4 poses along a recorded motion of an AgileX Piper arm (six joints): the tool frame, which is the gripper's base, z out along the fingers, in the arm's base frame.
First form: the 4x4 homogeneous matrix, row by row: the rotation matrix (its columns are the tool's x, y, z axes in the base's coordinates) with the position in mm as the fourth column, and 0 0 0 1 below. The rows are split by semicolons.
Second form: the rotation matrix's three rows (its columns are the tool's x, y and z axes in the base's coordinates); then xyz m. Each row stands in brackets. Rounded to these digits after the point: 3 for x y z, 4 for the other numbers.
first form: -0.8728, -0.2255, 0.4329, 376; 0.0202, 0.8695, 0.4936, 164; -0.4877, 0.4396, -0.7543, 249; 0, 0, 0, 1
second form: [[-0.8728, -0.2255, 0.4329], [0.0202, 0.8695, 0.4936], [-0.4877, 0.4396, -0.7543]], [0.376, 0.164, 0.249]
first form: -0.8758, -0.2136, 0.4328, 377; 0.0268, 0.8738, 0.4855, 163; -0.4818, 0.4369, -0.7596, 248; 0, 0, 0, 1
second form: [[-0.8758, -0.2136, 0.4328], [0.0268, 0.8738, 0.4855], [-0.4818, 0.4369, -0.7596]], [0.377, 0.163, 0.248]
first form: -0.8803, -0.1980, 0.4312, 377; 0.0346, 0.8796, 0.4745, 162; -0.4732, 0.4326, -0.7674, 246; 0, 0, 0, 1
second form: [[-0.8803, -0.1980, 0.4312], [0.0346, 0.8796, 0.4745], [-0.4732, 0.4326, -0.7674]], [0.377, 0.162, 0.246]
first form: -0.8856, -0.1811, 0.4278, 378; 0.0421, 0.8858, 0.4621, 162; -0.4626, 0.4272, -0.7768, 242; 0, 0, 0, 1
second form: [[-0.8856, -0.1811, 0.4278], [0.0421, 0.8858, 0.4621], [-0.4626, 0.4272, -0.7768]], [0.378, 0.162, 0.242]
